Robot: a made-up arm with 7 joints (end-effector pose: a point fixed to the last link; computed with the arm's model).
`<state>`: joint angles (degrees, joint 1 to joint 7).
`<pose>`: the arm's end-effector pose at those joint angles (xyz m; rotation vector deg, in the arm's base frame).
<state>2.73 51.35 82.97 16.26 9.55 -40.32 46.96</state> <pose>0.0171 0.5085 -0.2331 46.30 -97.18 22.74</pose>
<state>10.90 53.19 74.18 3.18 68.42 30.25 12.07</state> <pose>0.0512 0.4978 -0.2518 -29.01 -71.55 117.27</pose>
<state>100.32 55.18 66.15 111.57 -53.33 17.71 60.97</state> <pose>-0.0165 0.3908 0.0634 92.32 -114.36 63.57</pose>
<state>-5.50 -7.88 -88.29 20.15 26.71 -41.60 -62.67</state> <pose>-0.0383 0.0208 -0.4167 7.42 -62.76 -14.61</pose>
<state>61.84 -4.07 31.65 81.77 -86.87 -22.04 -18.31</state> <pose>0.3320 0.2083 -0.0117 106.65 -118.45 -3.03</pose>
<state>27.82 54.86 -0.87 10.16 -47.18 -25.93 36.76</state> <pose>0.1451 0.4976 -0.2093 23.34 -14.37 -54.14</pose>
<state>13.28 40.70 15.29 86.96 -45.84 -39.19 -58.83</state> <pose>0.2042 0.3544 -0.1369 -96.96 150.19 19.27</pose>
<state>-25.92 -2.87 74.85 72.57 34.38 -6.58 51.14</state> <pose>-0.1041 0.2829 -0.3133 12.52 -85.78 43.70</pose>
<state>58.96 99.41 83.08 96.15 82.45 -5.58 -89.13</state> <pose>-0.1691 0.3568 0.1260 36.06 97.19 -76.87</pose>
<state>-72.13 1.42 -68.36 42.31 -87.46 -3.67 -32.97</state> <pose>-0.3663 0.0403 -0.1634 -54.64 -53.57 -94.84</pose>
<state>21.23 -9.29 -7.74 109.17 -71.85 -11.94 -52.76</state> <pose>0.2255 0.0833 -0.1316 85.66 -151.59 20.21</pose>
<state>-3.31 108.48 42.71 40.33 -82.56 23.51 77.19</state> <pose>0.0940 0.4944 0.1940 74.16 33.88 2.48</pose>
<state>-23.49 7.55 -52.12 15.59 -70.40 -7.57 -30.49</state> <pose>-0.1475 0.1597 -0.4114 -7.01 -32.44 -113.75</pose>
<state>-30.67 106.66 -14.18 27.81 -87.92 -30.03 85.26</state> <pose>0.1195 0.5484 0.0475 -3.95 138.09 -40.08</pose>
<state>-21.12 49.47 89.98 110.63 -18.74 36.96 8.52</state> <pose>-0.0038 0.4017 -0.0099 105.45 -63.22 25.00</pose>
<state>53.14 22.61 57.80 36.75 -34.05 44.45 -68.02</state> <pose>0.3067 0.3767 -0.1607 79.31 -5.15 67.51</pose>
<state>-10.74 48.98 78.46 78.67 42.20 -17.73 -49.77</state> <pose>0.0200 0.4763 -0.0773 83.33 -115.64 106.06</pose>
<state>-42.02 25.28 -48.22 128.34 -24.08 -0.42 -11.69</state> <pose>-0.0584 0.1155 -0.2004 -24.94 -83.86 -40.11</pose>
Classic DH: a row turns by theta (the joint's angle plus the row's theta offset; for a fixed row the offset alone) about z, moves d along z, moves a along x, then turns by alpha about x. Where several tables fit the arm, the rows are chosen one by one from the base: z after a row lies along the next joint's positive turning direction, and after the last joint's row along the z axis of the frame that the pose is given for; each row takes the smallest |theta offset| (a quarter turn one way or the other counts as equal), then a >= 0, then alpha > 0; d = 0 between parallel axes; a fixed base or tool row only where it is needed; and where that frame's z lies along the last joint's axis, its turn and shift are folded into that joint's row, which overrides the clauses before.
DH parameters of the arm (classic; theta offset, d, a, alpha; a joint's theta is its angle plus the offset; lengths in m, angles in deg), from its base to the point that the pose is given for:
base (fixed): 0 0 0 90
joint 1: 90 -0.1391 0 90
joint 2: 90 0 0 90
joint 3: 90 -0.2677 0 90
joint 4: 0 0 0 -90
joint 5: 0 -0.1737 0 -90
joint 6: -90 0 0 90
joint 7: 90 0 0 90
tool (fixed): -90 0 0 0

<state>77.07 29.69 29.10 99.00 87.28 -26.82 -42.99</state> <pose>0.1969 0.3307 0.1086 80.88 110.30 -80.66</pose>
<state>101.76 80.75 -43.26 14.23 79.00 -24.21 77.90</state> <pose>0.0906 0.5648 0.0506 20.93 -142.78 -20.86</pose>
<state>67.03 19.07 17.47 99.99 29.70 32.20 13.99</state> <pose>0.2550 0.2653 0.0692 -18.93 -141.77 -2.86</pose>
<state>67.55 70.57 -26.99 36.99 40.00 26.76 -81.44</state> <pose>0.2019 0.5066 0.0174 106.41 -39.49 83.29</pose>
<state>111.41 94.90 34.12 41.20 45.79 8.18 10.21</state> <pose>-0.1258 0.5306 0.0524 -23.02 138.34 -69.63</pose>
